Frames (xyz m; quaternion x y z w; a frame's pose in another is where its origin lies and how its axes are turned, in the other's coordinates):
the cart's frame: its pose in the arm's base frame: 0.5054 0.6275 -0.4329 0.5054 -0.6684 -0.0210 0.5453
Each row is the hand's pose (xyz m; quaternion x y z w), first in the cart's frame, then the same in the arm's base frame.
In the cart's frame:
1: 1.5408 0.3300 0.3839 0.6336 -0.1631 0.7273 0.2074
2: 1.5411 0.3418 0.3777 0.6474 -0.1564 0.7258 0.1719
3: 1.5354 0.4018 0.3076 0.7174 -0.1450 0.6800 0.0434
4: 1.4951 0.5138 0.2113 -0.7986 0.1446 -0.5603 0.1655
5: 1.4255 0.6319 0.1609 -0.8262 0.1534 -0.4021 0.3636
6: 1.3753 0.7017 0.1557 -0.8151 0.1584 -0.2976 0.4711
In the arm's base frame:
1: 0.1647 -0.4885 0.6935 0.0392 0.6084 -0.7333 0.3009
2: 0.1617 -0.4797 0.7031 0.0485 0.5806 -0.7459 0.3228
3: 0.1745 -0.4098 0.7621 0.0444 0.4668 -0.7761 0.4216
4: 0.1694 -0.2766 0.8374 0.0257 0.2682 -0.7697 0.5788
5: 0.1227 -0.1439 0.8770 0.0052 0.0612 -0.7016 0.7099
6: 0.0758 -0.0720 0.8840 -0.0041 -0.0610 -0.6369 0.7685

